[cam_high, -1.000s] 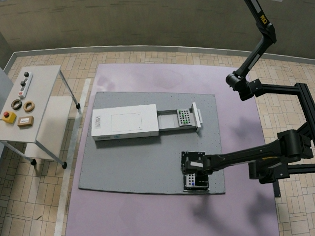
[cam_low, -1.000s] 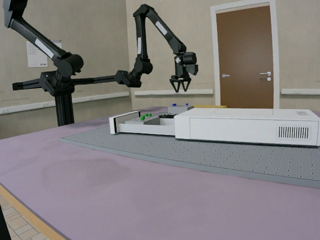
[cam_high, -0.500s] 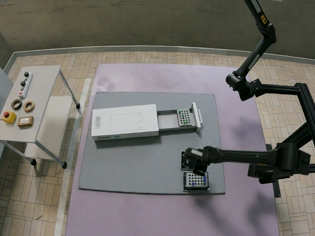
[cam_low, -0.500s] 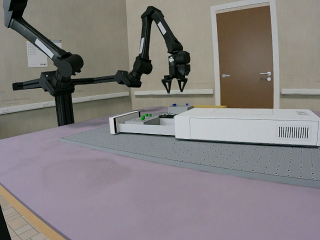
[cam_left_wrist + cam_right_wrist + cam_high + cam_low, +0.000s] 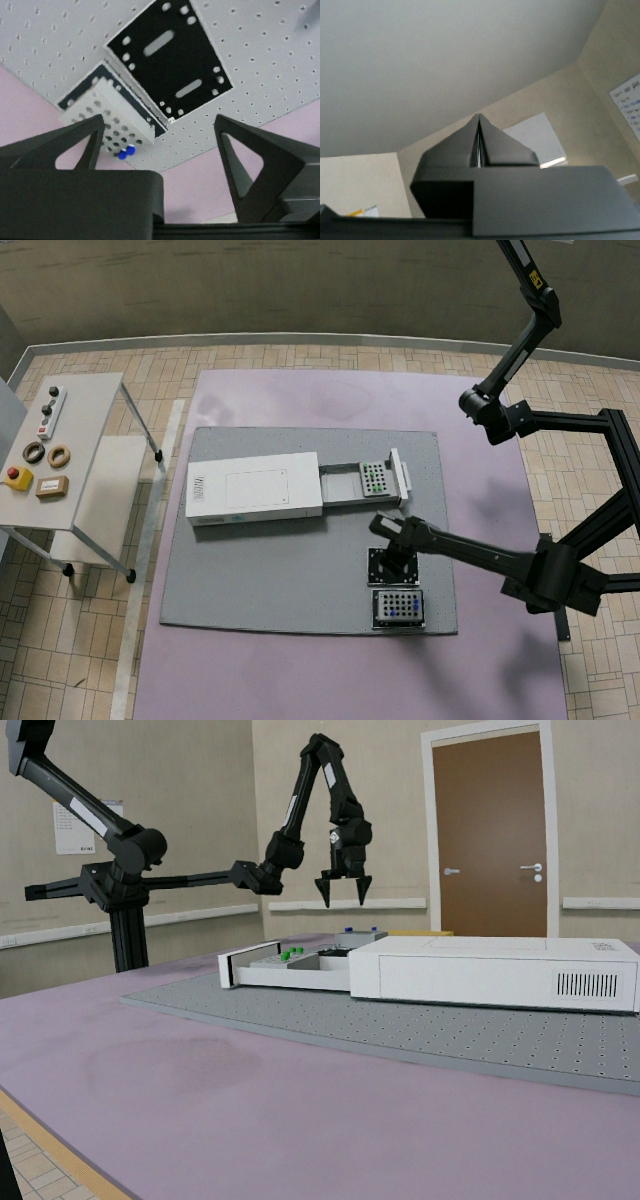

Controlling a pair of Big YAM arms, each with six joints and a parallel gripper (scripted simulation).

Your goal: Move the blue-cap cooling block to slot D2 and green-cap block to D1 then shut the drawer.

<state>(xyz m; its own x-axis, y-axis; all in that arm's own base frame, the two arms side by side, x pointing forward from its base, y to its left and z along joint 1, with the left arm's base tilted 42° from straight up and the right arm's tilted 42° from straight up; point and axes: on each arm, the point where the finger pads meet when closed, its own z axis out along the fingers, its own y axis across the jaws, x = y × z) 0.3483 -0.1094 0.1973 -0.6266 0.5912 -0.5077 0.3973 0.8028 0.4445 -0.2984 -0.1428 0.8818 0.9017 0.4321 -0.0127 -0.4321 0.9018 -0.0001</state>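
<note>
Now: left hand 140 mm above the deck slot D1, 20 mm to the left of it and 10 mm past it. The rest, counted from my left hand: white cooler (300 mm to the right, 250 mm ahead, 100 mm below); deck slot D2 (140 mm below, 120 mm to the left, 10 mm behind).
</note>
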